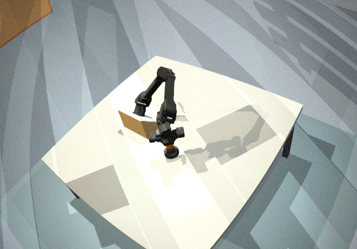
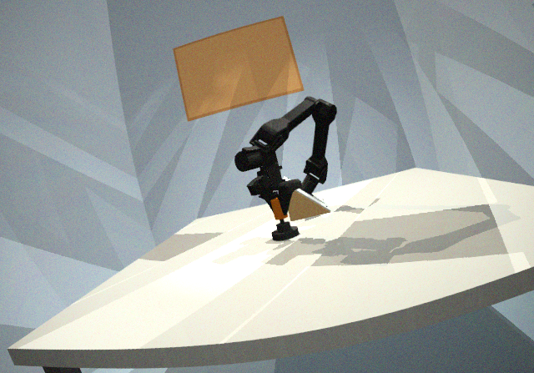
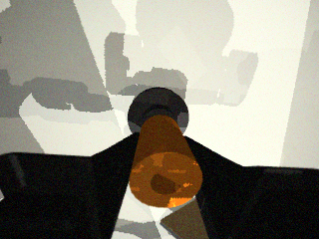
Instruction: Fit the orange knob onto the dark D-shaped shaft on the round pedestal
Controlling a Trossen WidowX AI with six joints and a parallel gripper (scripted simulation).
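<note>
The orange knob lies 2 cm above my gripper tip. From my gripper tip the other things lie so: round dark pedestal: 4 cm below.
</note>
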